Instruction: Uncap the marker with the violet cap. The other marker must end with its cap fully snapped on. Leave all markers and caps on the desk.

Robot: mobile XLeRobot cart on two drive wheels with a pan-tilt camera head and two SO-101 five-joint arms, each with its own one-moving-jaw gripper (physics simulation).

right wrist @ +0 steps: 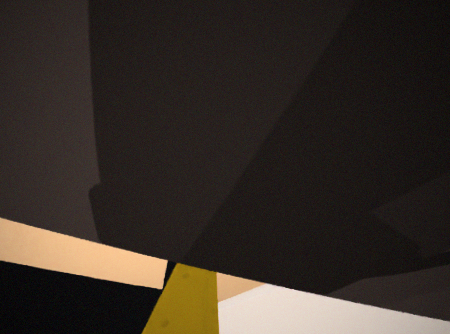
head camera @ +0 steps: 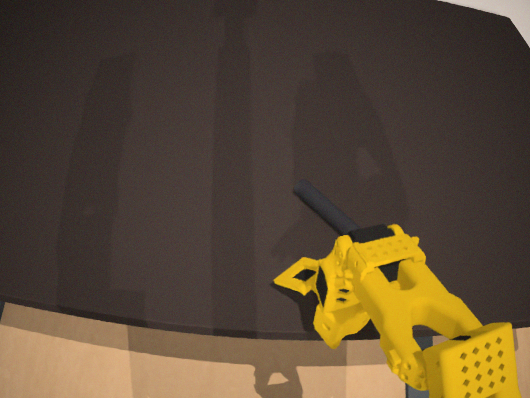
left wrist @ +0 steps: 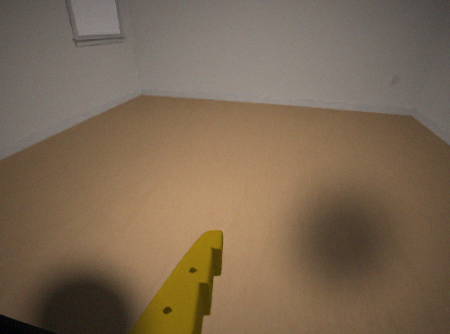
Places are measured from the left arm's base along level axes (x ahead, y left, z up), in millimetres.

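Where they show: left hand, its tool point: (left wrist: pixel 222 247); right hand, its tool point: (head camera: pixel 334 343).
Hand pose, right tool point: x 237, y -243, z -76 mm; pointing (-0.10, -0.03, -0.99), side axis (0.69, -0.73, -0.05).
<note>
After its pixels a point has its place.
A dark marker barrel (head camera: pixel 325 207) @(x 383, y -231, z -37 mm) lies slanted on the dark desk (head camera: pixel 170 150) @(x 475, y -49, z -55 mm) (right wrist: pixel 45 125) in the head view. Its lower right end is hidden behind my right arm. The violet cap and the other marker do not show. My right gripper (head camera: pixel 303 314) (right wrist: pixel 199 275) is open, below and left of the hidden end of the barrel, near the desk's front edge, its jaws spread with no thing between them. One jaw shows in the right wrist view. My left gripper (left wrist: pixel 216 240) is fully open and points out over the floor, with one notched jaw in view.
The desk's curved front edge runs across the lower part of the head view, with tan floor (head camera: pixel 200 370) @(x 405, y -30, z -775 mm) (left wrist: pixel 225 165) @(x -1842, y -413, z -775 mm) beyond it. A black part (right wrist: pixel 65 300) shows at the lower left of the right wrist view. Arm shadows fall across the desk.
</note>
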